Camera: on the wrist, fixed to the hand. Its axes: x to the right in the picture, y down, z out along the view.
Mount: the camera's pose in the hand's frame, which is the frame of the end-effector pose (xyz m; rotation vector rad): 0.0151 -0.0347 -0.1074 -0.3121 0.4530 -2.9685
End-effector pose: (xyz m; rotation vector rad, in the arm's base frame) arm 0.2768 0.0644 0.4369 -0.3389 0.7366 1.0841
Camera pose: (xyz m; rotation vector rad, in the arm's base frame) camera 0.2715 -0.0039 0.3460 -1.2229 -0.1665 -1.7687
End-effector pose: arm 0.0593 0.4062 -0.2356 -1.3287 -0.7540 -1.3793
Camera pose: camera -0.0046 0.3119 -0.2344 -0.7291 1.0109 1.5589
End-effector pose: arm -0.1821 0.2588 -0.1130 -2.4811 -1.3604 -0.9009
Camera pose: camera -0.2498 0.2442 -0.0226 -1.1453 2.1164 0.7257
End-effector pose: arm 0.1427 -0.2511 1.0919 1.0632 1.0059 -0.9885
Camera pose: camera 0.0963 -0.1556 1.0508 1.0207 -1.5739 1.3497
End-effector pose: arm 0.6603 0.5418 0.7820 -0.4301 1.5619 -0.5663
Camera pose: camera 0.5500 0.5153 0.7925 1.8787 0.0530 1.6087
